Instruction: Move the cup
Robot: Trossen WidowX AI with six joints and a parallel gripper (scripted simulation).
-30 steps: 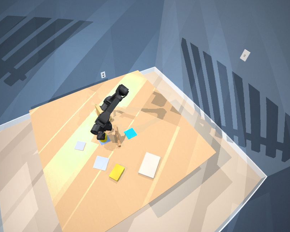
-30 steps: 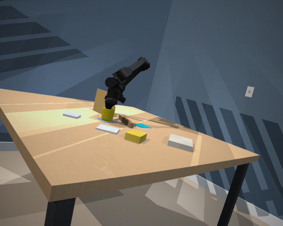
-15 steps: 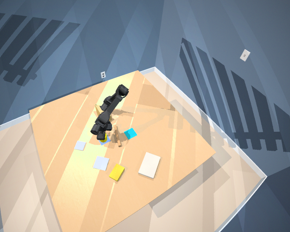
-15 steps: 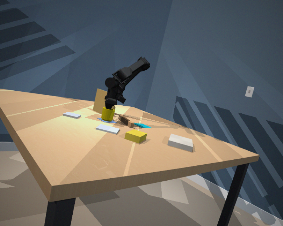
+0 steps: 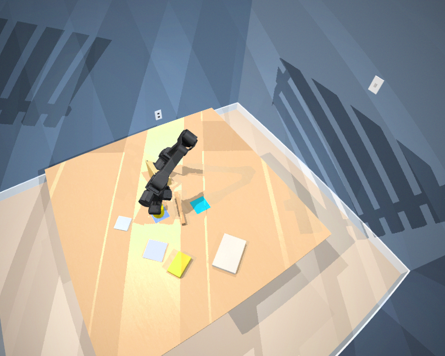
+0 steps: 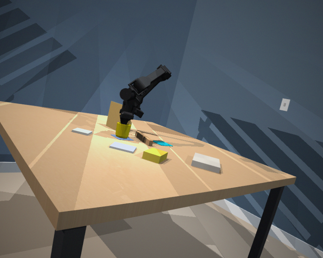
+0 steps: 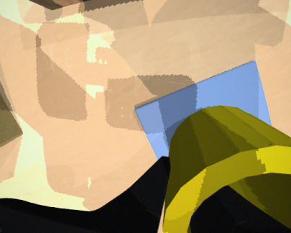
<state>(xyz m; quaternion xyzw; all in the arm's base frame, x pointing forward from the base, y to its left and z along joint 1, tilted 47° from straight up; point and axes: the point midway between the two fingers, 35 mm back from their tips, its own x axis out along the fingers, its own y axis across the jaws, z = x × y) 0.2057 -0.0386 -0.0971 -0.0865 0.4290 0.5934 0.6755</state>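
Right now the cyan pad is 210 mm to the left of my gripper tip, 90 mm ahead of it and 50 mm below it. Round my gripper tip: blue marble (30 mm to the right, 20 mm below, 20 mm ahead); then yellow cup (20 mm to the right, 20 mm ahead); then wooden bar (100 mm to the left, 60 mm ahead, 30 mm below).
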